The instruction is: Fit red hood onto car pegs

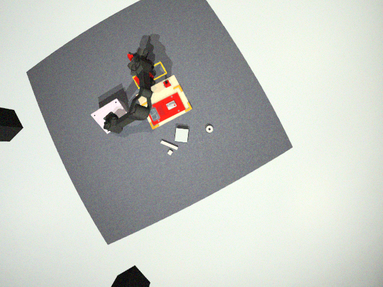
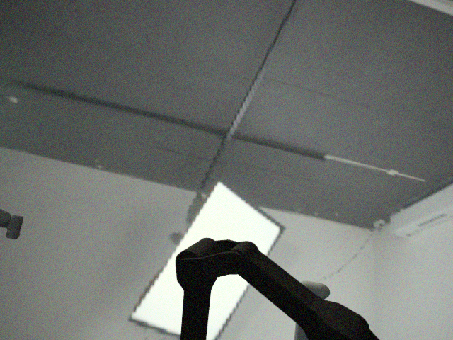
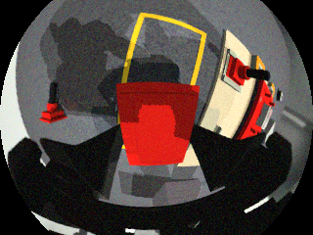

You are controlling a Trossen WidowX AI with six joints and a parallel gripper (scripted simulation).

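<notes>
Now: gripper tip 1 cm short of the cream jig, 20 cm to the left of it and 1 cm above it. Round my gripper tip: white bar 11 cm behind, 40 cm to the right, 1 cm below; then white block 2 cm behind, 40 cm to the right; then red hood 1 cm above.
</notes>
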